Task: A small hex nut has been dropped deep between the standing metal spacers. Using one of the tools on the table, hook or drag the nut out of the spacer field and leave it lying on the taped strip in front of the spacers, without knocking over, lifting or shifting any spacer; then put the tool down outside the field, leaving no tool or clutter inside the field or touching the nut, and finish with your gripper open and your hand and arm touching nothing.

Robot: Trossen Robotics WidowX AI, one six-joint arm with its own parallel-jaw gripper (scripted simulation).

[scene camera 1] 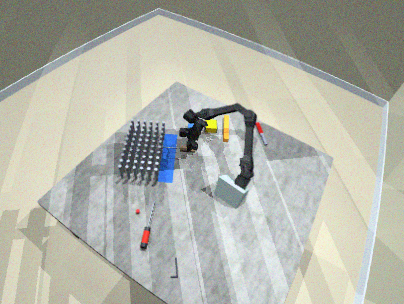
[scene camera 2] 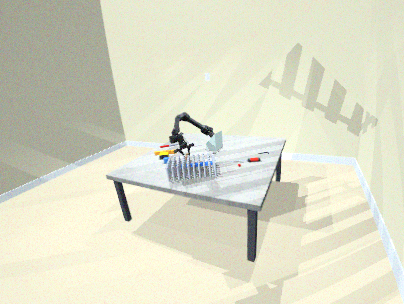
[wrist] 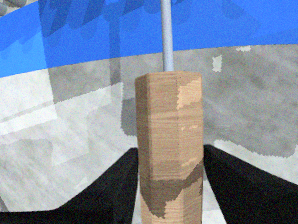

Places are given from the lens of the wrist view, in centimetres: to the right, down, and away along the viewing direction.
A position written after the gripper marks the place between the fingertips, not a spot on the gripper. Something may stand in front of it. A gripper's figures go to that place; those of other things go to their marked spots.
gripper (wrist: 170, 152): 1, 2, 10
wooden-handled tool (wrist: 170, 134): 1, 1, 8
blue taped strip (wrist: 41, 41): -12, -8, 16
The marked spots on the wooden-handled tool and the blue taped strip are 17 cm apart.
